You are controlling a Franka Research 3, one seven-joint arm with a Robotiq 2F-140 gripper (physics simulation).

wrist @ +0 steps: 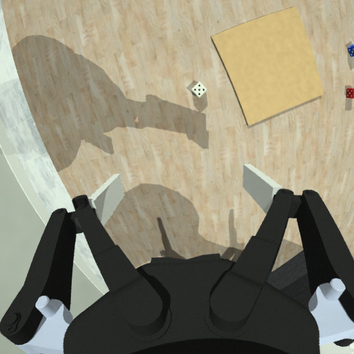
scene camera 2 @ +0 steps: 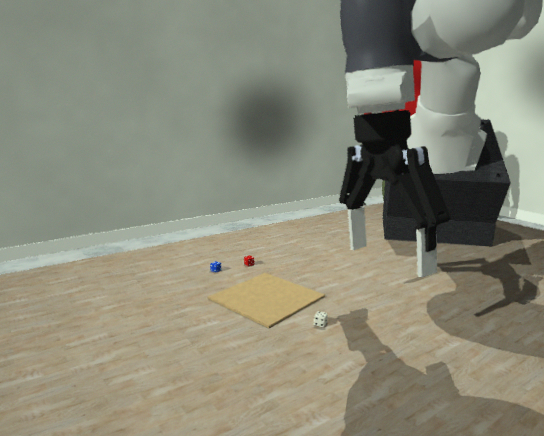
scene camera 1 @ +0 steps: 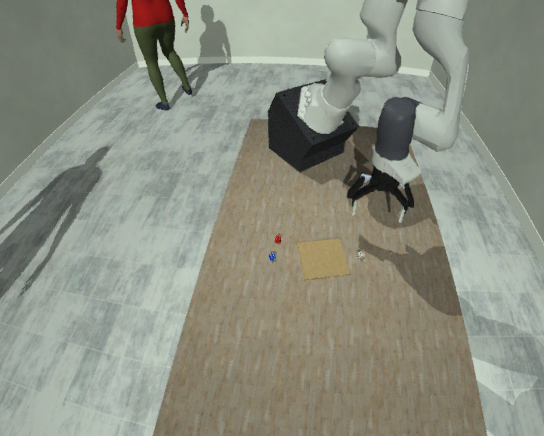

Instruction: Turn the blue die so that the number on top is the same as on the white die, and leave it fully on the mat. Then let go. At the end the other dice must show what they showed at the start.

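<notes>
The blue die (scene camera 1: 272,256) (scene camera 2: 215,267) (wrist: 351,50) lies on the wooden surface, apart from the tan mat (scene camera 1: 324,259) (scene camera 2: 266,300) (wrist: 270,65); the wrist view's right edge cuts it off, and its top number is too small to tell. The white die (scene camera 1: 360,255) (scene camera 2: 320,319) (wrist: 199,90) lies on the mat's opposite side, off it; its top seems to show a five in the wrist view. The red die (scene camera 1: 278,239) (scene camera 2: 249,261) (wrist: 350,93) lies near the blue one. My gripper (scene camera 1: 377,218) (scene camera 2: 392,262) (wrist: 182,179) is wide open and empty, above the surface on the white die's side, nearer the robot base.
The black robot base (scene camera 1: 300,140) (scene camera 2: 440,210) stands behind the dice and mat. The wooden surface (scene camera 1: 320,360) (scene camera 2: 150,380) extends around them, with the arm's shadow near the white die. A person (scene camera 1: 155,55) stands on the grey floor at the back left in scene camera 1.
</notes>
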